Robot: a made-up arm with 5 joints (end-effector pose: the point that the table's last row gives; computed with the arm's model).
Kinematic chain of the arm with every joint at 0, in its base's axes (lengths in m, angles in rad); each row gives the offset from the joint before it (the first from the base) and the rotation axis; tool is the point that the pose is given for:
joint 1: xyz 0 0 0.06 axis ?
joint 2: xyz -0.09 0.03 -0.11 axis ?
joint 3: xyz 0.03 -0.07 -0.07 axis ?
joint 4: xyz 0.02 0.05 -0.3 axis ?
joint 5: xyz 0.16 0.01 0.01 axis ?
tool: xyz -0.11 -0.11 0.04
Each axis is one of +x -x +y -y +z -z.
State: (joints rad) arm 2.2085 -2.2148 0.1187 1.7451 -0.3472
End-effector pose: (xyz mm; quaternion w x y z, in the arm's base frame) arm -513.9 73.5 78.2 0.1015 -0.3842 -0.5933 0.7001
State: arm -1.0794 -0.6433 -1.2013 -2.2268 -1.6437
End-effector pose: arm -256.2 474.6 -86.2 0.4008 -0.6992 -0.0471 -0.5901
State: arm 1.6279 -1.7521 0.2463 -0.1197 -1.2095
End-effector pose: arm -336.4 -136.0 37.7 0.2008 -0.6570 0.7224 -0.0789
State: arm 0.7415 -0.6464 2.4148 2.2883 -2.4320
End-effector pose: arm -437.2 -381.1 -134.7 0.6845 0.0258 0.2420 -0.6872
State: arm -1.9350 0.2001 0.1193 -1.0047 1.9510
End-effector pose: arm 142.0 412.0 259.4 0.3209 -0.7577 0.5652 -0.0594
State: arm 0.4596 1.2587 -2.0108 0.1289 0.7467
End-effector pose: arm 289.0 -192.5 -152.0 0.3706 0.5991 -0.6044 -0.3719
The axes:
joint 1: -x
joint 2: -y
joint 3: +z
joint 4: +y
joint 5: +x

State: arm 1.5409 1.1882 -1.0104 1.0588 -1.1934
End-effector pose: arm 295.9 -96.5 198.5 0.6040 -0.7669 -0.0919 -0.1964
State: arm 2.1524 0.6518 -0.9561 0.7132 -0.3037
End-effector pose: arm 170.3 -202.6 372.2 0.5715 -0.7383 -0.2685 -0.2368
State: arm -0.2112 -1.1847 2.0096 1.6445 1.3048
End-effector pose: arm -448.2 -28.6 -280.6 0.1928 -0.0823 0.8798 0.4266
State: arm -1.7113 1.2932 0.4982 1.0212 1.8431
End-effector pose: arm 351.2 270.5 81.5 0.0242 0.9861 -0.1246 0.1075
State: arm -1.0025 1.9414 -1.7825 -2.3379 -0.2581
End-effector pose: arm 267.6 -13.5 111.3 0.2596 0.2658 -0.0217 0.9281
